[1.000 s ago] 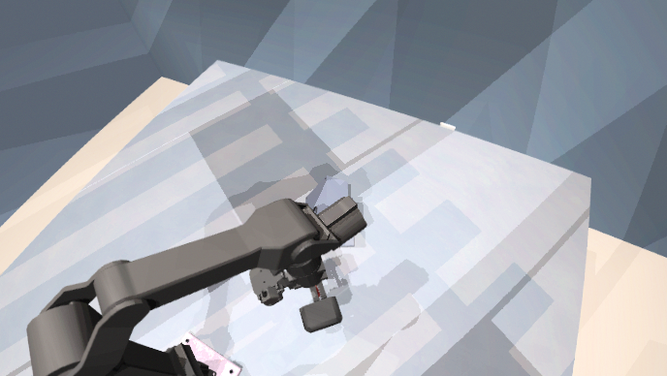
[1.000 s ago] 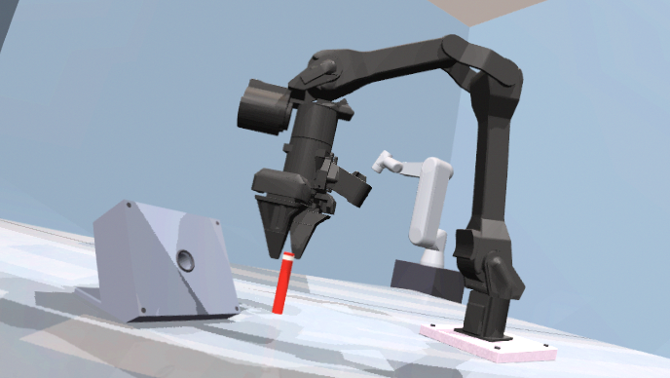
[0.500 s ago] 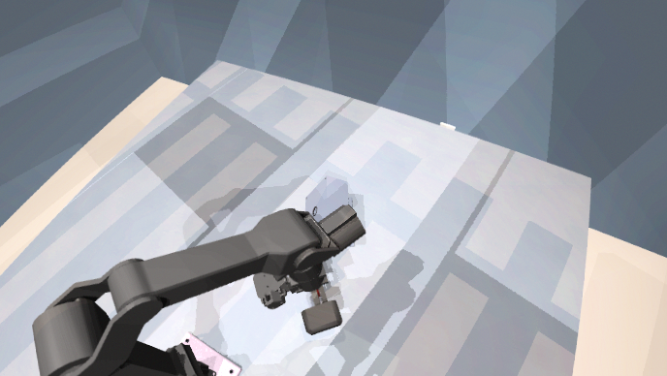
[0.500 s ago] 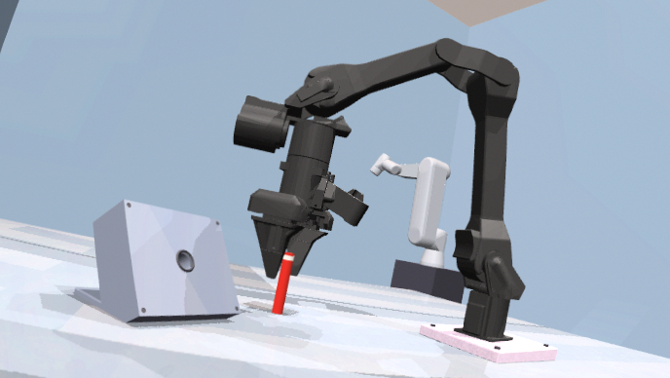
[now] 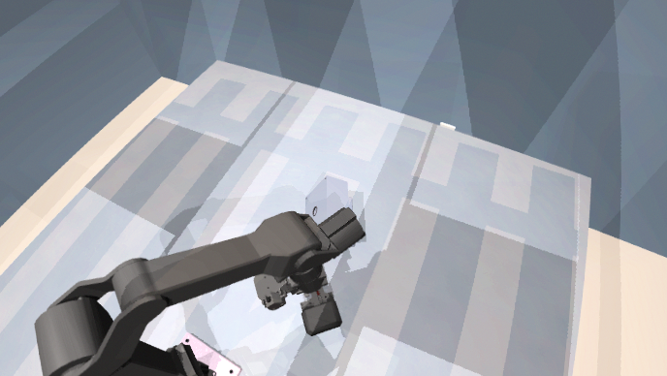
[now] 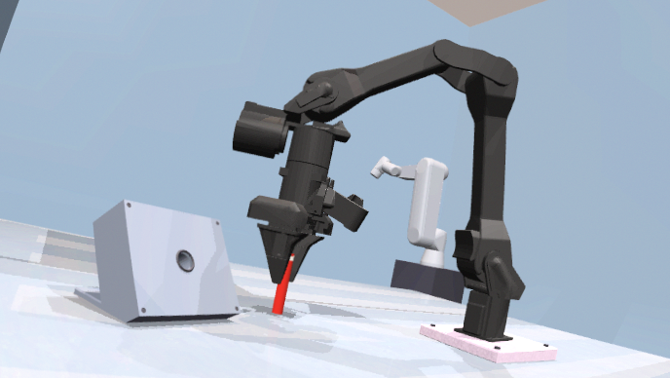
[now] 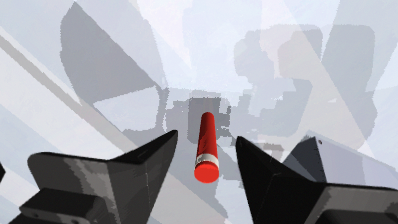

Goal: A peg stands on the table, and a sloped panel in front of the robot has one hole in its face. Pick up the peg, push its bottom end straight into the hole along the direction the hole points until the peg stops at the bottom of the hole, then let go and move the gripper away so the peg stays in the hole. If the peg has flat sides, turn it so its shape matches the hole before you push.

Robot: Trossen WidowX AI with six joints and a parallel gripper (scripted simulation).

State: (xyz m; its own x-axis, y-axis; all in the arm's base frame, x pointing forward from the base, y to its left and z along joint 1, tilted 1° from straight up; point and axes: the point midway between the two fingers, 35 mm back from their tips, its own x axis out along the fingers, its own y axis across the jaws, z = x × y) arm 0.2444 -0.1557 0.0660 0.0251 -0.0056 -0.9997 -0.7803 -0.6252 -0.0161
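My gripper tip is 17 cm short of the grey sloped panel and 4 cm to the right of it. Also, from my gripper tip: red round peg: 2 cm above.
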